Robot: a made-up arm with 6 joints. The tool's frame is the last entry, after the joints. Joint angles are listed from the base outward. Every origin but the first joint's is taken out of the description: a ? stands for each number. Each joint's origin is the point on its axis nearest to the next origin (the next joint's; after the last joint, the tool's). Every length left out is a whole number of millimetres.
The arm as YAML. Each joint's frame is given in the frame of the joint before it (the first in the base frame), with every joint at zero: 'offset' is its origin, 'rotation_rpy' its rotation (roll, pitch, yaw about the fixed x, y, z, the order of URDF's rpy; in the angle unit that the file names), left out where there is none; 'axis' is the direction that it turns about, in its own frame. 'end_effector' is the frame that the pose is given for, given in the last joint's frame.
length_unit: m
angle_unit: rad
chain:
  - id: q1
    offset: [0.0, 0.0, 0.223]
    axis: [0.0, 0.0, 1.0]
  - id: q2
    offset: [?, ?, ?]
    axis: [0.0, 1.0, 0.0]
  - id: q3
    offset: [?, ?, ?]
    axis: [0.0, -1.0, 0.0]
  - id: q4
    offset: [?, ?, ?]
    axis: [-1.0, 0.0, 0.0]
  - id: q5
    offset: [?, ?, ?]
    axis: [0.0, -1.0, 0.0]
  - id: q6
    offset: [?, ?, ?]
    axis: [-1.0, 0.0, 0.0]
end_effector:
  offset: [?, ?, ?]
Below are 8 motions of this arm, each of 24 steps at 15 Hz.
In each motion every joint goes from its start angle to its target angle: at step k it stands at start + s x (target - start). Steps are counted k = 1, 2, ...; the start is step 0. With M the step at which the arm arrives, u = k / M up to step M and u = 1 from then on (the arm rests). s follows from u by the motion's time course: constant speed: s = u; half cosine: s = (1 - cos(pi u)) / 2; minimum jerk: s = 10 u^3 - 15 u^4 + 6 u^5.
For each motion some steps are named. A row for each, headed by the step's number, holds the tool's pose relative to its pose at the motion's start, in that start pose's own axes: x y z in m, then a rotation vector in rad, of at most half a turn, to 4 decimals.
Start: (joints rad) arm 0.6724 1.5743 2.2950 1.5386 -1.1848 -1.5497
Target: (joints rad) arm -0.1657 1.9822 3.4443 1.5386 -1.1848 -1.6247
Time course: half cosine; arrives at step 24
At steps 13, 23, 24:
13: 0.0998 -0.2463 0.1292 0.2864 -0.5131 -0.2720
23: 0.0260 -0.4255 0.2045 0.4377 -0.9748 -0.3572
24: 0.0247 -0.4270 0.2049 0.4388 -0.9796 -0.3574

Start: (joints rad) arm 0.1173 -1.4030 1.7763 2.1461 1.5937 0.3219
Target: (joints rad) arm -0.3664 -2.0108 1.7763 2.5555 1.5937 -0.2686
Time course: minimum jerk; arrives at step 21
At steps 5, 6, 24:
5: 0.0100 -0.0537 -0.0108 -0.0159 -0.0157 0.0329
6: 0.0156 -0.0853 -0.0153 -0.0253 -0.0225 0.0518
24: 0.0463 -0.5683 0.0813 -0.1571 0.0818 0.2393

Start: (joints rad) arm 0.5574 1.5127 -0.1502 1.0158 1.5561 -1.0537
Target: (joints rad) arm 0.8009 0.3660 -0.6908 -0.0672 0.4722 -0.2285
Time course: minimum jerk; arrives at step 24
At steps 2, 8, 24:
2: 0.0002 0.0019 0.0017 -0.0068 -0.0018 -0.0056
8: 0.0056 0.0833 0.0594 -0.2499 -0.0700 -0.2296
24: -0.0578 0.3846 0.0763 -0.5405 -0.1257 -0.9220

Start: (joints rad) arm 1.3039 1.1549 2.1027 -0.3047 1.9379 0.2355
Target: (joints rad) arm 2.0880 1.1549 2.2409 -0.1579 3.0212 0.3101
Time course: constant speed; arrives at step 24
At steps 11, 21, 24:
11: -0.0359 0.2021 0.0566 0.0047 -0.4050 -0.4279
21: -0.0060 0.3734 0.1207 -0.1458 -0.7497 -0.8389
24: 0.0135 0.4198 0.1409 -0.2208 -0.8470 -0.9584

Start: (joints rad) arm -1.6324 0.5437 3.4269 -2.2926 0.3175 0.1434
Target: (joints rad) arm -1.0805 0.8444 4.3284 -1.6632 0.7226 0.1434
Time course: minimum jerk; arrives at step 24
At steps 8, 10, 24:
8: -0.0070 0.0611 0.0031 -0.0427 -0.1252 0.1809
10: -0.0166 0.1024 0.0065 -0.0679 -0.2200 0.3013
24: -0.1267 0.2997 0.0228 -0.1548 -0.7931 0.8888

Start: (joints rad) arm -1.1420 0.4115 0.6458 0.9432 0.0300 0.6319
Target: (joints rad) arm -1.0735 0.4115 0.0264 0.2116 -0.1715 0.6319
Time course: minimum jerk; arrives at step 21
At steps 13, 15, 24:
13: -0.0158 0.2332 -0.0139 0.5033 0.1647 0.5467
15: -0.0342 0.2774 -0.0131 0.5915 0.2177 0.6578
24: -0.0583 0.3207 -0.0114 0.6785 0.2794 0.7720

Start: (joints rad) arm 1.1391 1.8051 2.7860 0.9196 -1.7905 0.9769
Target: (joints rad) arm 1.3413 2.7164 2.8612 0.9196 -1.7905 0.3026
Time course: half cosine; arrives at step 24
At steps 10, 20, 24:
10: 0.0827 0.1606 0.0724 -0.0332 0.1014 0.1062
20: 0.1715 0.4330 0.0716 -0.0993 0.2957 0.1675
24: 0.1793 0.4645 0.0623 -0.1083 0.3201 0.1661

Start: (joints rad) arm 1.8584 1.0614 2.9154 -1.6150 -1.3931 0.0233
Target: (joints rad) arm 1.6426 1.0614 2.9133 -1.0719 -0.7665 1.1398
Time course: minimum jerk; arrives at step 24
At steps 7, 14, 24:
7: -0.0215 0.0010 0.0039 -0.1949 -0.0737 -0.1203
14: -0.0896 0.0178 0.0189 -0.8957 -0.1678 -0.5778
24: -0.1314 0.0404 0.0302 -1.4103 -0.0907 -0.9257

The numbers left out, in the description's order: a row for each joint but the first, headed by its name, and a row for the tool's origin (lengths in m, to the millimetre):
q2: 0.0 0.0 0.0
q3: 0.0 0.0 0.373
q4: 0.407 0.0 0.0
q5: 0.0 -0.131 0.0
q6: 0.0 0.0 0.0
tool: 0.0 0.0 0.0

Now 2 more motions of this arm.
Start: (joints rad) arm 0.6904 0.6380 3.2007 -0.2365 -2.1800 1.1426
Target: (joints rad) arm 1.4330 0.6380 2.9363 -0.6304 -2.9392 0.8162
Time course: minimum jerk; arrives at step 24
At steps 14, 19, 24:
14: 0.1443 -0.0283 -0.0103 0.0561 -0.3382 0.7783
19: 0.2017 -0.0293 0.0158 -0.0616 -0.4502 1.0670
24: 0.2134 -0.0290 0.0242 -0.1005 -0.4724 1.1252

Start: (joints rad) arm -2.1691 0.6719 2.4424 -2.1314 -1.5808 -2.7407
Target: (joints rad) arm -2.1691 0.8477 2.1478 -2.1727 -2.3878 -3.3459
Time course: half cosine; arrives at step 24
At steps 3, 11, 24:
3: -0.0045 0.0054 0.0066 0.0381 -0.0189 -0.0099
11: -0.0491 0.0553 0.0818 0.4281 -0.2193 -0.1122
24: -0.1049 0.1062 0.2056 0.9350 -0.5334 -0.2571

